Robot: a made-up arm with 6 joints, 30 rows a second.
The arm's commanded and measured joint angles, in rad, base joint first. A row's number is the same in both.
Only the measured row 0 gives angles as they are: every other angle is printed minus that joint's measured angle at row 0.
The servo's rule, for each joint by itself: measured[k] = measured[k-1] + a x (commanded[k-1-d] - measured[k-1]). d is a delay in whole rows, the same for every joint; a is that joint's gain. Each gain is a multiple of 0.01, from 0.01 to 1. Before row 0 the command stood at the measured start. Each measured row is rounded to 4 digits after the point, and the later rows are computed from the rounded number. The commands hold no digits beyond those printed.
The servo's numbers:
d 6
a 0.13 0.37 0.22 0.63 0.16 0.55
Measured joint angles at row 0:
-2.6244 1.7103 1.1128 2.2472 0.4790 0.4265
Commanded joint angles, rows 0 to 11:
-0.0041 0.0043 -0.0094 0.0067 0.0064 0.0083
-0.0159 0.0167 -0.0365 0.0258 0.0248 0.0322
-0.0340 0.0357 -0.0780 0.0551 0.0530 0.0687
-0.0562 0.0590 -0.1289 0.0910 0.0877 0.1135
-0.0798 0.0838 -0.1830 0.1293 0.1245 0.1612
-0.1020 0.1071 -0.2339 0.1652 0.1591 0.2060
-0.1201 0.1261 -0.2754 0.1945 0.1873 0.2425
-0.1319 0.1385 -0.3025 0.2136 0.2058 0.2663
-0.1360 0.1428 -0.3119 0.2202 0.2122 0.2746
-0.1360 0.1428 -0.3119 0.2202 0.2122 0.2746
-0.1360 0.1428 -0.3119 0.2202 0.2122 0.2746
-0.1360 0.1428 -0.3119 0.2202 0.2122 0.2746
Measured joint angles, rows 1 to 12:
0.0000 0.0000 0.0000 0.0000 0.0000 0.0000
0.0000 0.0000 0.0000 0.0000 0.0000 0.0000
0.0000 0.0000 0.0000 0.0000 0.0000 0.0000
0.0000 0.0000 0.0000 0.0000 0.0000 0.0000
0.0000 0.0000 0.0000 0.0000 0.0000 0.0000
0.0000 0.0000 0.0000 0.0000 0.0000 0.0000
-0.0005 0.0016 -0.0021 0.0042 0.0010 0.0046
-0.0025 0.0072 -0.0097 0.0178 0.0048 0.0198
-0.0066 0.0177 -0.0247 0.0413 0.0125 0.0467
-0.0130 0.0330 -0.0476 0.0726 0.0245 0.0834
-0.0217 0.0518 -0.0774 0.1083 0.0405 0.1262
-0.0321 0.0723 -0.1118 0.1441 0.0595 0.1701

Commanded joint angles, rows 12 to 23:
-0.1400 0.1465 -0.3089 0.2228 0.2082 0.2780
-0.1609 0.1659 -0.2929 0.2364 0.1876 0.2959
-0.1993 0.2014 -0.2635 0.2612 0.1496 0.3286
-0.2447 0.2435 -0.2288 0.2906 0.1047 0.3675
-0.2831 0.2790 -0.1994 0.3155 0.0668 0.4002
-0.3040 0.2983 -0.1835 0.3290 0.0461 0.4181
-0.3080 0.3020 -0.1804 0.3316 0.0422 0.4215
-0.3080 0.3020 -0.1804 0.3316 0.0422 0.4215
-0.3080 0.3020 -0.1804 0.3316 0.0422 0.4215
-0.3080 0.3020 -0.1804 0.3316 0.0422 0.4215
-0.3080 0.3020 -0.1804 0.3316 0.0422 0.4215
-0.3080 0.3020 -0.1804 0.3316 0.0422 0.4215
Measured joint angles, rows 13 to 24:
-0.0435 0.0922 -0.1478 0.1759 0.0799 0.2099
-0.0550 0.1093 -0.1818 0.1997 0.1000 0.2409
-0.0655 0.1217 -0.2104 0.2126 0.1180 0.2594
-0.0747 0.1295 -0.2327 0.2174 0.1331 0.2678
-0.0827 0.1344 -0.2501 0.2192 0.1458 0.2715
-0.0896 0.1375 -0.2637 0.2198 0.1564 0.2732
-0.0962 0.1408 -0.2736 0.2217 0.1647 0.2758
-0.1046 0.1501 -0.2778 0.2310 0.1684 0.2869
-0.1169 0.1691 -0.2747 0.2500 0.1654 0.3098
-0.1335 0.1966 -0.2646 0.2756 0.1557 0.3415
-0.1529 0.2271 -0.2503 0.3007 0.1415 0.3738
-0.1725 0.2534 -0.2356 0.3185 0.1262 0.3982

